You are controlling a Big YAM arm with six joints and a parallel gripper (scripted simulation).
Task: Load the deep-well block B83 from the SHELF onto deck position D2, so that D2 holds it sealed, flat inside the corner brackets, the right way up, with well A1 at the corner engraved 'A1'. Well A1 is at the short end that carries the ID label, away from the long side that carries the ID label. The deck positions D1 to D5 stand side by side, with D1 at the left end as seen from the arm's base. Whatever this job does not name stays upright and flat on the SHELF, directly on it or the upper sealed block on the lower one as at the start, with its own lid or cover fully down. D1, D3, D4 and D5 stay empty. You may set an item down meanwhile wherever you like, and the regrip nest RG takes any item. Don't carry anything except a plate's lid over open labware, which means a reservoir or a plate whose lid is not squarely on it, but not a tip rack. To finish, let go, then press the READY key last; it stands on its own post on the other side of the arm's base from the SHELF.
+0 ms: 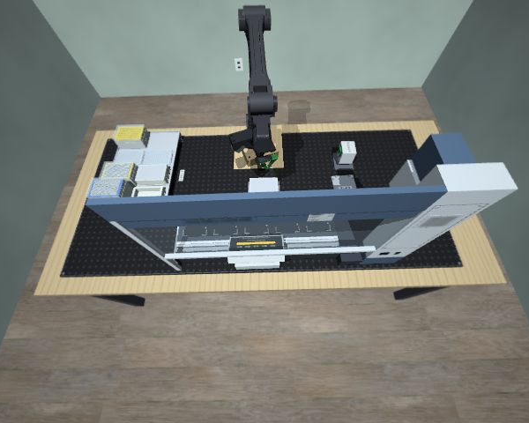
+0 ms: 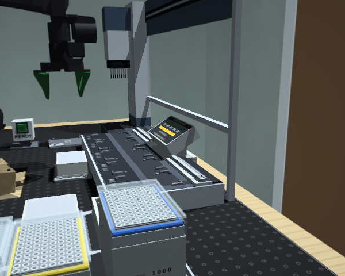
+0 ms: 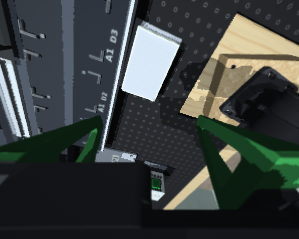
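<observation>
The regrip nest is 23 cm below my hand. From my hand the other things lie so: blue gantry beam 34 cm ahead, 28 cm above, 7 cm to the left; flat grey plate 37 cm to the left, 23 cm below, 6 cm behind; ready key 32 cm to the left, 21 cm behind, 15 cm below.
</observation>
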